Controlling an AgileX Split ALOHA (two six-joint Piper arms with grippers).
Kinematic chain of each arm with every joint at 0, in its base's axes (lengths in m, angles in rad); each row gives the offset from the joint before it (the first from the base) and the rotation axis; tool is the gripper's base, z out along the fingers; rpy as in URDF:
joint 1: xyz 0 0 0.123 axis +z
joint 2: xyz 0 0 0 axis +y
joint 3: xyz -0.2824 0 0.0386 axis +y
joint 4: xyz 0.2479 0 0.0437 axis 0.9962 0 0.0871
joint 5: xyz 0 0 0 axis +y
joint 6: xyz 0.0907 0 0.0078 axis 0.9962 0 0.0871
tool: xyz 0 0 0 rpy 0 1.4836 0
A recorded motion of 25 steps. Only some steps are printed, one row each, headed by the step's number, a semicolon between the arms.
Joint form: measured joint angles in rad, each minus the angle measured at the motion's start. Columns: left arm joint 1, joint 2, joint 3, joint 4, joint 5, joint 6; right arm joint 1, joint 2, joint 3, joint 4, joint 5, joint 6.
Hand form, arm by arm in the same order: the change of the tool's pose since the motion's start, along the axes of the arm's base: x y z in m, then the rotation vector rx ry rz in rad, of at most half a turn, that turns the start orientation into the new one. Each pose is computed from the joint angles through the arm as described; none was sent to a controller.
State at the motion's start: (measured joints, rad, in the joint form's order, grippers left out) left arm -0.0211 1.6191 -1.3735 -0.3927 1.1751 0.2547; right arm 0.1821 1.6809 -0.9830 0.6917 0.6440 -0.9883
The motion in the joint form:
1: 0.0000 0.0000 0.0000 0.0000 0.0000 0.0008; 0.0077 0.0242 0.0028 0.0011 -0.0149 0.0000
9: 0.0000 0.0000 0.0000 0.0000 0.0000 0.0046; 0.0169 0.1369 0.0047 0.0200 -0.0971 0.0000
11: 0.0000 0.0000 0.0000 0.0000 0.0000 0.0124; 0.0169 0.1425 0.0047 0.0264 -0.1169 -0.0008
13: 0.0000 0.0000 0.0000 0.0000 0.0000 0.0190; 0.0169 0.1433 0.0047 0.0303 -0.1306 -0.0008
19: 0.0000 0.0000 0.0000 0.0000 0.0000 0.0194; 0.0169 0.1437 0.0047 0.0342 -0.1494 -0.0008
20: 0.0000 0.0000 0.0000 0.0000 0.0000 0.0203; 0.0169 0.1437 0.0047 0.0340 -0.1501 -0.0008
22: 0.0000 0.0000 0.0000 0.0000 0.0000 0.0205; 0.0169 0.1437 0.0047 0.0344 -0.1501 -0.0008
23: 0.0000 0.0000 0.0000 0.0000 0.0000 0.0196; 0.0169 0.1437 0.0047 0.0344 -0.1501 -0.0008
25: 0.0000 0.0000 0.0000 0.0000 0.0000 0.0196; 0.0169 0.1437 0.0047 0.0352 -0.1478 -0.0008
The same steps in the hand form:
1: 0.0000 0.0000 0.0000 0.0002 -0.0003 -0.0007; 0.0017 0.0022 -0.0083 -0.0075 0.0144 -0.0007
9: 0.0000 0.0000 0.0000 0.0011 -0.0016 -0.0042; 0.0128 0.0041 -0.0446 -0.0363 0.0616 -0.0444
11: 0.0000 0.0000 0.0000 0.0030 -0.0044 -0.0112; 0.0147 0.0037 -0.0462 -0.0382 0.0515 -0.0578
13: 0.0000 0.0000 0.0000 0.0045 -0.0068 -0.0171; 0.0159 0.0034 -0.0462 -0.0391 0.0416 -0.0672
19: 0.0000 0.0000 0.0000 0.0046 -0.0069 -0.0175; 0.0175 0.0028 -0.0460 -0.0413 0.0272 -0.0793
20: 0.0000 0.0000 0.0000 0.0048 -0.0073 -0.0183; 0.0176 0.0028 -0.0460 -0.0416 0.0266 -0.0795
22: 0.0000 0.0000 0.0000 0.0049 -0.0073 -0.0185; 0.0176 0.0028 -0.0460 -0.0413 0.0267 -0.0798
23: 0.0000 0.0000 0.0000 0.0047 -0.0070 -0.0177; 0.0176 0.0028 -0.0460 -0.0413 0.0267 -0.0798
25: 0.0000 0.0000 0.0000 0.0047 -0.0070 -0.0177; 0.0174 0.0029 -0.0460 -0.0401 0.0287 -0.0792

